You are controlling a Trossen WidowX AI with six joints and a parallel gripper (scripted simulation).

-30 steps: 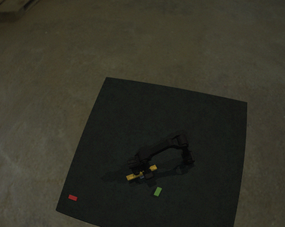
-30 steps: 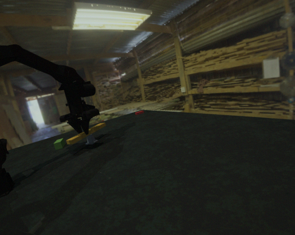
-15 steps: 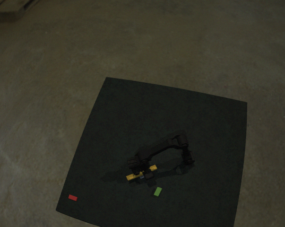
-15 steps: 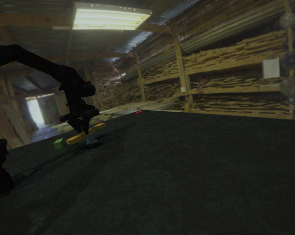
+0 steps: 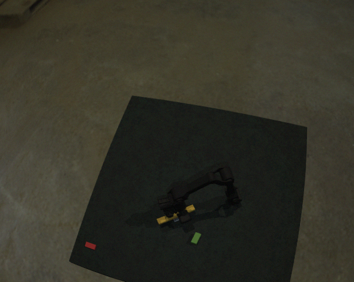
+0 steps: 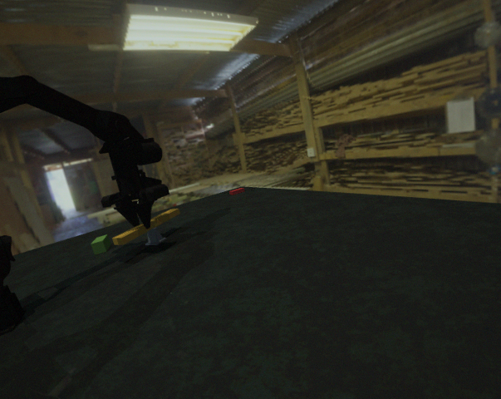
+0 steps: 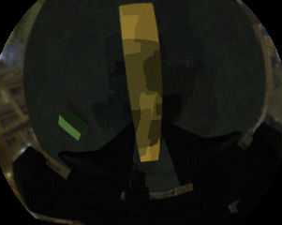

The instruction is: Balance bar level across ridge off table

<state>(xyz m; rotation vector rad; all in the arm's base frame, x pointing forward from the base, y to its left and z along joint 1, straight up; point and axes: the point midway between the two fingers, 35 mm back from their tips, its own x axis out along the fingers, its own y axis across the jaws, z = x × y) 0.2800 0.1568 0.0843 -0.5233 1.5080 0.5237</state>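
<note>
My gripper tip is now 20 mm to the right of the yellow bar and 20 mm short of it. From my gripper tip the other things lie so: red block (460 mm ahead, 340 mm to the left, 40 mm below); then ridge (20 mm to the left, 20 mm ahead, 10 mm below); then green block (130 mm to the left, 120 mm behind, 30 mm below).
</note>
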